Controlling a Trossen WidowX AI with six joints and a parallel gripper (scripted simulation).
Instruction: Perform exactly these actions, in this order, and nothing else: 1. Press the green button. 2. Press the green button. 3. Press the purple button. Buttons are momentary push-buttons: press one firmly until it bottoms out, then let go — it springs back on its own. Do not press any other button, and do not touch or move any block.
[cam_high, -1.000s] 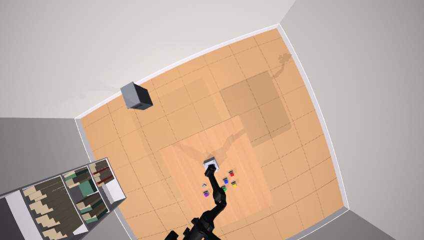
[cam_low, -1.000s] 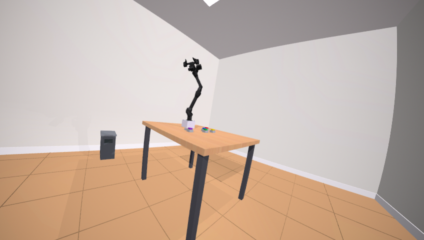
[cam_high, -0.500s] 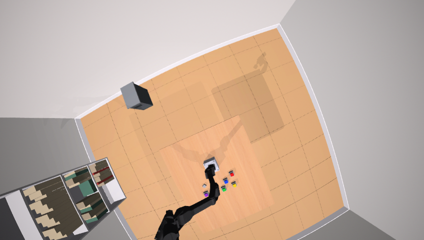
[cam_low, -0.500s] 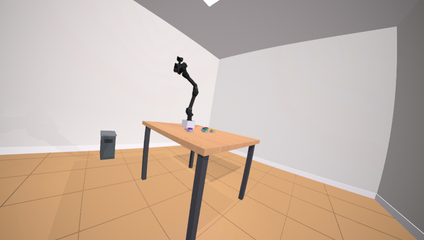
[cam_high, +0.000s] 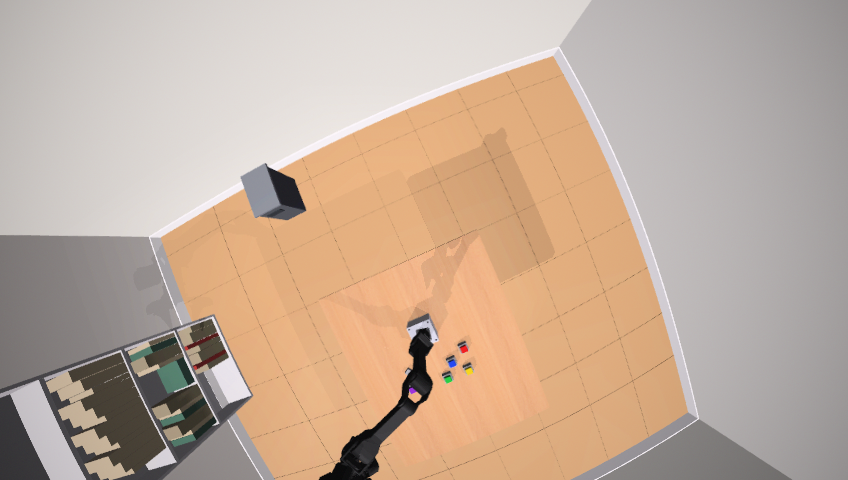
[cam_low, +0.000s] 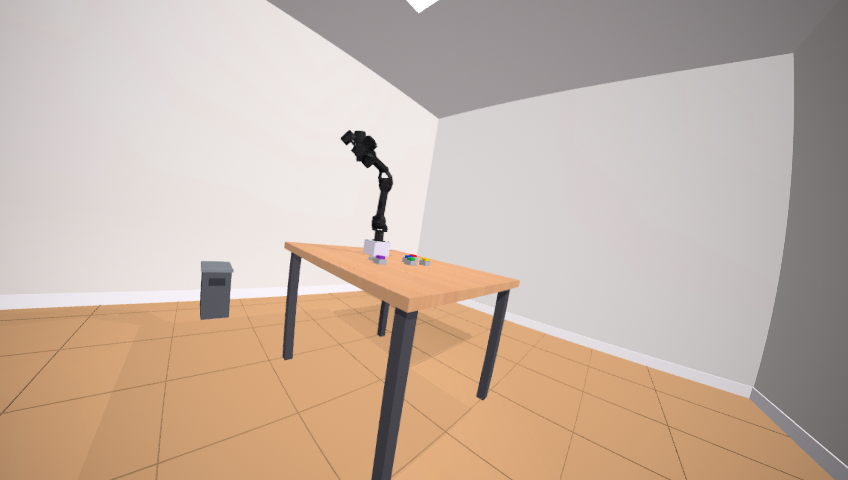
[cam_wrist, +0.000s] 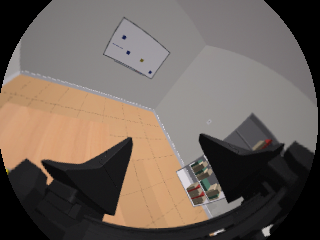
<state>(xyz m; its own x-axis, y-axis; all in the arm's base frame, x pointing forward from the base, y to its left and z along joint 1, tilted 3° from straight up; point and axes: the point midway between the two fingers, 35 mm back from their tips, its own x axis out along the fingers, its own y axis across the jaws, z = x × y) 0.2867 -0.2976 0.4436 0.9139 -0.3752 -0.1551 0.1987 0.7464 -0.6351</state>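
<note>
Now: the green button 30 mm behind my gripper tip, 400 mm to the left of it and 470 mm below it. The rest, counted from my gripper tip: purple button (20 mm behind, 200 mm to the left, 470 mm below); then small grey block (110 mm behind, 200 mm to the left, 490 mm below); then blue button (120 mm behind, 440 mm to the left, 470 mm below).
</note>
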